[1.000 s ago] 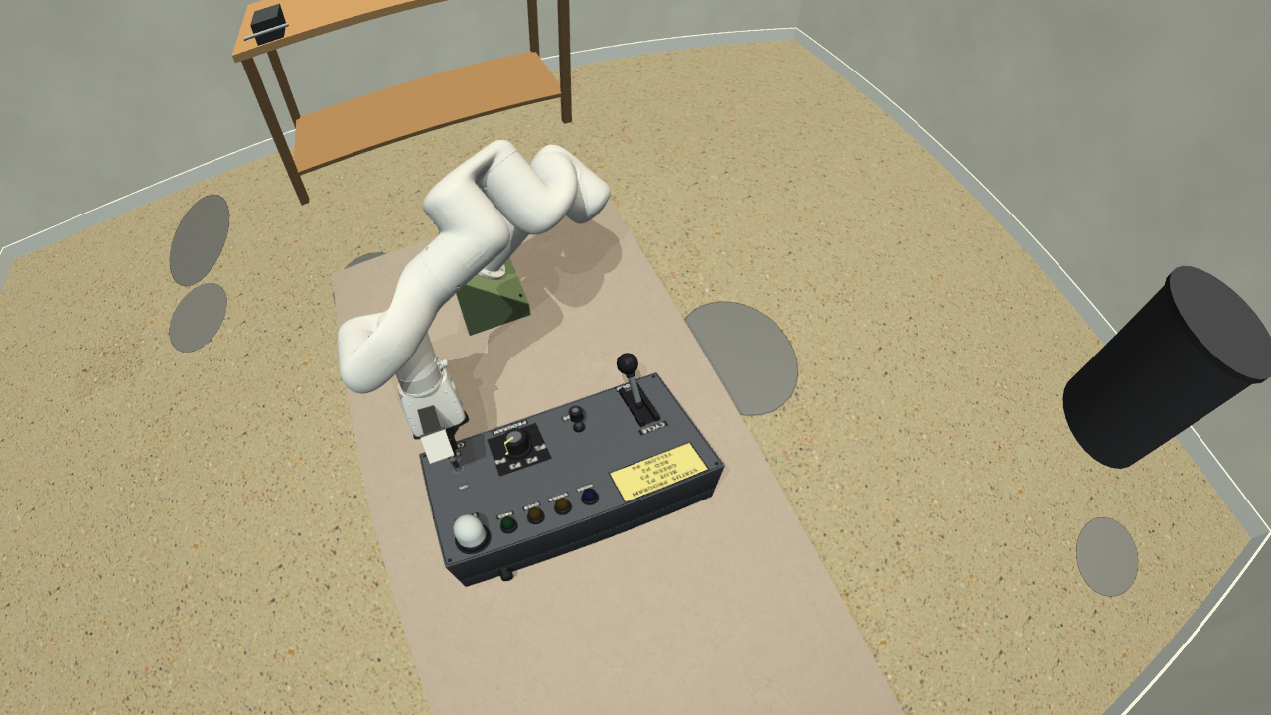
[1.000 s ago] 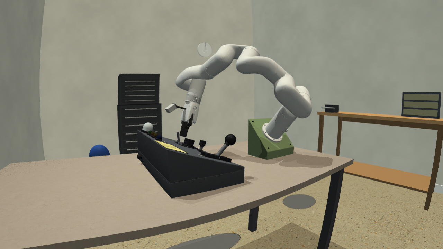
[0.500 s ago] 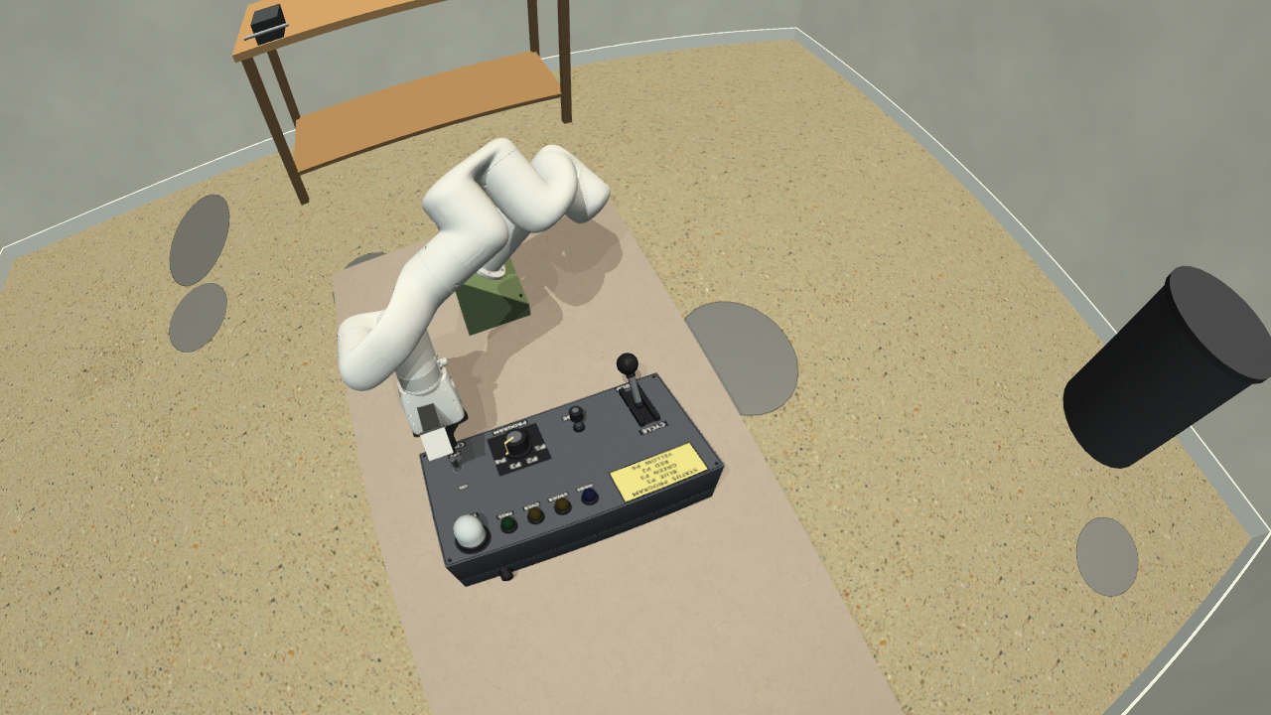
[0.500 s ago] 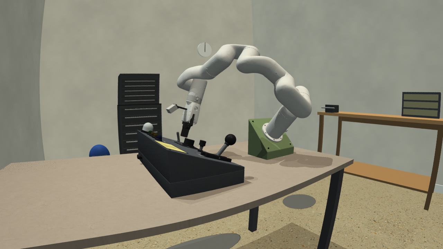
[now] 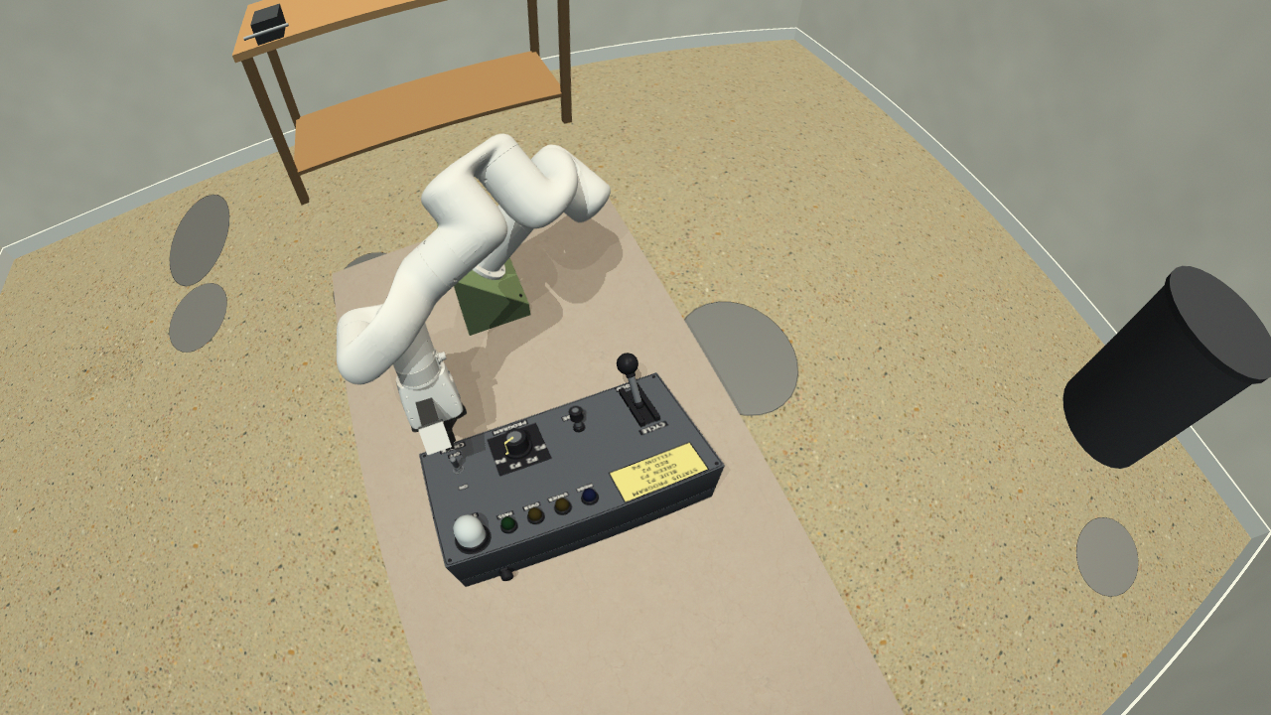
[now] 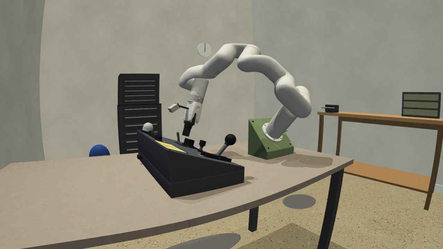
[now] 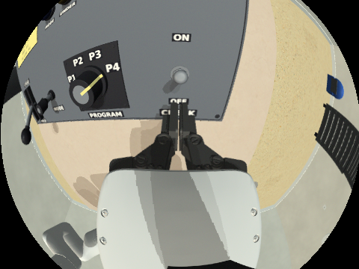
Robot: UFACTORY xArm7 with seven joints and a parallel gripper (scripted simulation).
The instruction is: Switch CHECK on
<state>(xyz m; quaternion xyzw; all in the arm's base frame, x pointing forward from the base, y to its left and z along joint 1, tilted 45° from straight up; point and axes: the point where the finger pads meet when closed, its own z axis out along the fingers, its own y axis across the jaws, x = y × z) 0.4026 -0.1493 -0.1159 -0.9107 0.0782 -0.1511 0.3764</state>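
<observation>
The check toggle lies 40 mm ahead of my hand and 30 mm below it. Round my hand: rotary program selector 110 mm to the left, 50 mm ahead, 30 mm below; then dark grey console 180 mm to the left, 70 mm ahead, 50 mm below; then mode knob 240 mm to the left, 40 mm ahead, 20 mm below.
</observation>
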